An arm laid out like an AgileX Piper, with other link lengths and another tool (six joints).
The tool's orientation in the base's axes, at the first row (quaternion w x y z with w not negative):
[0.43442, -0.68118, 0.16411, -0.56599]
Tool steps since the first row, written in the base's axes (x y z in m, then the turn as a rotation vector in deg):
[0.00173, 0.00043, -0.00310, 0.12, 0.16, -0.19]
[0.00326, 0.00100, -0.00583, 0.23, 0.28, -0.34]
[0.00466, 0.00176, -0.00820, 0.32, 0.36, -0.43]
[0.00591, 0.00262, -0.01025, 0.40, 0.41, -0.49]
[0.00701, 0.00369, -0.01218, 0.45, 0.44, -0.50]
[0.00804, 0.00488, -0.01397, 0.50, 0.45, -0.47]
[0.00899, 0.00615, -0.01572, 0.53, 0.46, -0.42]
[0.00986, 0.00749, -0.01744, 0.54, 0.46, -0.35]
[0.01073, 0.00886, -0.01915, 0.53, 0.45, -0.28]
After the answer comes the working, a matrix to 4 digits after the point.
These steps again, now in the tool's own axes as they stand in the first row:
[-0.00173, 0.00263, 0.00170, -0.20, 0.09, 0.17]
[-0.00338, 0.00484, 0.00328, -0.34, 0.17, 0.32]
[-0.00499, 0.00663, 0.00482, -0.43, 0.22, 0.43]
[-0.00651, 0.00807, 0.00628, -0.48, 0.26, 0.52]
[-0.00815, 0.00925, 0.00768, -0.49, 0.26, 0.58]
[-0.00982, 0.01024, 0.00907, -0.46, 0.24, 0.63]
[-0.01153, 0.01114, 0.01043, -0.43, 0.21, 0.66]
[-0.01331, 0.01195, 0.01173, -0.38, 0.16, 0.67]
[-0.01510, 0.01273, 0.01305, -0.34, 0.10, 0.66]

The tool's axes in the first row as the columns of a matrix, in the base's axes (rounded; the answer above uses it unrounded):
[0.3054, 0.2682, 0.9137]
[-0.7153, -0.5687, 0.4061]
[0.6285, -0.7776, 0.0181]

